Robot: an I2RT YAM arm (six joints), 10 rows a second.
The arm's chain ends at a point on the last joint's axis. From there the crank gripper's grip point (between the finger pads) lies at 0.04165 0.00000 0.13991 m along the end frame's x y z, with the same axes.
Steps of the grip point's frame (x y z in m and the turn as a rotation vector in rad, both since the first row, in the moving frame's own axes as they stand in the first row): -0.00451, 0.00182, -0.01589, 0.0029, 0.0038, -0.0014; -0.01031, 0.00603, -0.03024, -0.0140, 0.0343, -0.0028; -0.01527, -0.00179, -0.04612, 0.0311, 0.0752, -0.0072; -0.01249, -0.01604, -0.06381, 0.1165, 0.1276, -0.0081; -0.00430, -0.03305, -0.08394, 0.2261, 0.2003, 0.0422; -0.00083, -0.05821, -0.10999, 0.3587, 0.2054, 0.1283; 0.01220, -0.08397, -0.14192, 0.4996, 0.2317, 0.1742; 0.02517, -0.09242, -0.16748, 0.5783, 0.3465, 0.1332
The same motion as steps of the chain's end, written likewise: -0.00504, 0.00228, -0.01573, 0.0029, 0.0038, -0.0014; -0.01509, 0.00421, -0.02872, -0.0140, 0.0343, -0.0028; -0.02565, 0.00285, -0.04252, 0.0311, 0.0752, -0.0072; -0.02985, 0.00028, -0.05642, 0.1165, 0.1276, -0.0081; -0.03169, -0.00516, -0.06959, 0.2261, 0.2003, 0.0422; -0.03065, -0.01808, -0.09088, 0.3587, 0.2054, 0.1283; -0.02266, -0.02984, -0.11393, 0.4996, 0.2317, 0.1742; -0.02200, -0.02997, -0.12514, 0.5783, 0.3465, 0.1332
